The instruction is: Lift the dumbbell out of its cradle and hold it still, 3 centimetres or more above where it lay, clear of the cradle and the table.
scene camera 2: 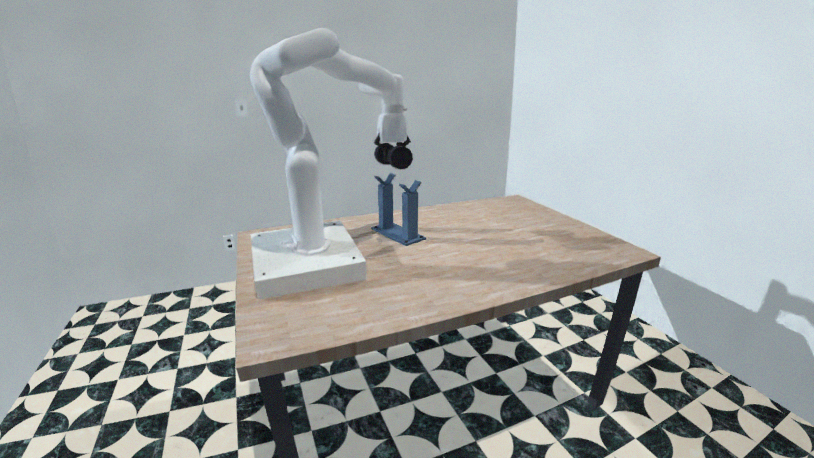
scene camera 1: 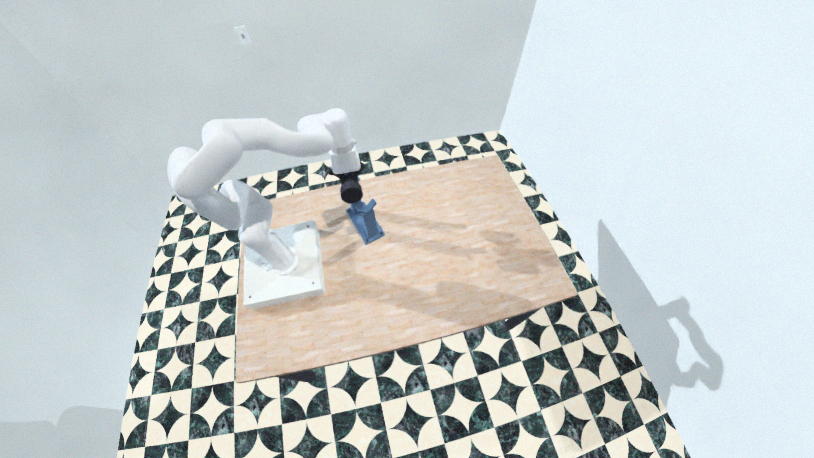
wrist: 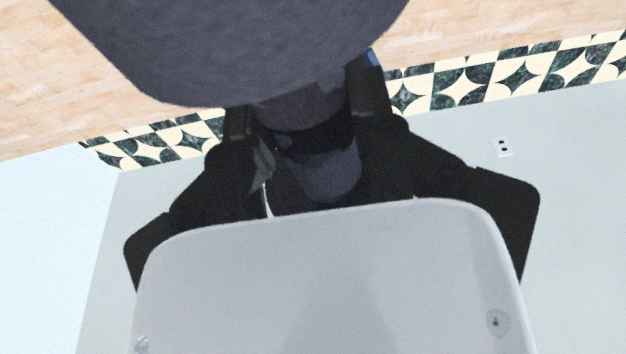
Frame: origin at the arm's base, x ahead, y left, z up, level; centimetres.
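Seen in the pictures: arm's base, origin of the base link: (scene camera 2: pixel 310 246) (scene camera 1: pixel 285 260).
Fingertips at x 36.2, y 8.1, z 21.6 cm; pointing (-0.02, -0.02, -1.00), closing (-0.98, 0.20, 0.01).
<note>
Pixels of each thing's top centre, then the offset from my fingertips to it. Level surfaces: height alone.
- black dumbbell, middle of its top: (wrist: pixel 315 223) (scene camera 2: pixel 392 142) (scene camera 1: pixel 346 170) dx +0.1, dy +0.1, dz +6.9 cm
- blue cradle, middle of its top: (scene camera 2: pixel 397 178) (scene camera 1: pixel 357 192) dx +1.9, dy +0.1, dz -6.5 cm
- wooden table, its level: dz -28.7 cm
The black dumbbell (scene camera 1: pixel 351 191) (scene camera 2: pixel 401 156) (wrist: pixel 240 45) hangs in the air between my fingers. In scene camera 2 a gap shows between its round heads and the tops of the cradle. My gripper (wrist: pixel 304 74) is shut on the dumbbell's handle, with one finger on each side of it in the wrist view. The blue cradle (scene camera 1: pixel 367 223) (scene camera 2: pixel 409 215) stands upright on the table, with two posts and empty V-shaped tops. In scene camera 1 the dumbbell's near head hides most of the fingers. A small blue part of the cradle shows past a finger in the wrist view.
The wooden table (scene camera 1: pixel 409 319) (scene camera 2: pixel 455 284) carries the cradle and the arm's white base plate (scene camera 1: pixel 307 284) (scene camera 2: pixel 310 276). The base plate is to the left of the cradle in both scene views. Grey walls stand behind the table.
</note>
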